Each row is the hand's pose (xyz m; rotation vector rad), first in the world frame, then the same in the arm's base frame.
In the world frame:
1: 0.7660 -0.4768 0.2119 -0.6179 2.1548 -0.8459
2: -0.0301 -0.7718 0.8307 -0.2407 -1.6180 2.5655
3: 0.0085 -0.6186 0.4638 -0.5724 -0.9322 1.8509
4: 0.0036 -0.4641 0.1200 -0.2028 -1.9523 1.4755
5: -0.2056 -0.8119 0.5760 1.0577 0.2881 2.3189
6: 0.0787 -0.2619 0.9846 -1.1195 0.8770 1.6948
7: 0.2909 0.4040 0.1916 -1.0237 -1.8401 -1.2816
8: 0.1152 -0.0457 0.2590 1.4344 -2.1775 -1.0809
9: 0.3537 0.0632 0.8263 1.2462 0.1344 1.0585
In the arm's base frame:
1: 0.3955 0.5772 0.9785 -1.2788 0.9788 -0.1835
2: 0.2660 -0.4300 1.2478 -0.0765 1.1727 -1.5238
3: 0.2652 -0.2200 0.9080 0.4001 1.6544 -2.2800
4: 0.2452 -0.0553 0.5695 -0.6445 1.9991 -1.6127
5: 0.3530 -0.5122 0.9598 -0.1099 -0.5710 -2.5541
6: -0.2270 -0.2094 1.3094 -2.1523 -0.3477 2.0840
7: -0.5040 0.4736 0.5517 0.5848 -2.1512 -0.8052
8: -0.1588 0.1410 0.6407 2.6860 -0.9761 -0.3030
9: -0.4046 0.1973 1.2126 0.8244 0.4825 2.4328

